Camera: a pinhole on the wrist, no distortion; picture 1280 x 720 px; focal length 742.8 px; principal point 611.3 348.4 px. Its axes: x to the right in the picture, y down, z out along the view. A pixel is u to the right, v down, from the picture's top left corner.
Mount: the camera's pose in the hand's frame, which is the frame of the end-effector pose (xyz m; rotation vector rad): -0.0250 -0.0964 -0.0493 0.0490 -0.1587 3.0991
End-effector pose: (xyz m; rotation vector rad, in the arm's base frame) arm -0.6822 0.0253 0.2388 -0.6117 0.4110 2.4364
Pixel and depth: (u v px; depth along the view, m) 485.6 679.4 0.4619
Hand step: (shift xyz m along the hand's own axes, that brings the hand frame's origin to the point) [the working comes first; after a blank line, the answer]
In the camera's frame: -0.0782 0.2058 0.4619

0.0586 -0.3513 0.3865
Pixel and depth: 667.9 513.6 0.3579
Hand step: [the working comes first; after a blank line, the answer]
In the camera's frame: 0.0273 0.0796 0.3579

-0.0448 -0.2113 0.2994
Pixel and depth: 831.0 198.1 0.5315
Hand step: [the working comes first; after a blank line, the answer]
In the camera's frame: 0.1572 -0.1075 0.5315

-0.1620 -0.0384 0.4953
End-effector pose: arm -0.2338 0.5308 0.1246 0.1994 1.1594 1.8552
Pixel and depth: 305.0 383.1 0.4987
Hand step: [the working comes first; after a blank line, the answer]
In the camera's frame: -0.2056 0.0233 0.4987

0.1942 -0.1782 0.4373
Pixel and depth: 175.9 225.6 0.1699
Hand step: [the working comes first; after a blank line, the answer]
In the camera's frame: -0.0996 -0.0281 0.1699

0.0806 -0.0895 0.1191
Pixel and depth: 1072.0 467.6 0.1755
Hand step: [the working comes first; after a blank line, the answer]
In the camera's frame: 0.1088 0.0282 0.1755

-0.1296 -0.1385 0.1260
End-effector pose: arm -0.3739 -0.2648 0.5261 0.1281 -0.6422 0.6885
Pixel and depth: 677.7 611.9 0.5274
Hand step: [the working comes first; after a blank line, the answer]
In the camera's frame: 0.0471 0.1871 0.5274

-0.0639 -0.3348 0.4577
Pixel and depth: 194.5 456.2 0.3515
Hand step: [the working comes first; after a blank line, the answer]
In the camera's frame: -0.1972 0.0510 0.3515

0.1804 -0.1904 0.2884
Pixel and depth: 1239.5 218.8 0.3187
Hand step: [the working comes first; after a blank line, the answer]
In the camera's frame: 0.2695 -0.0556 0.3187

-0.2826 -0.0641 0.2822
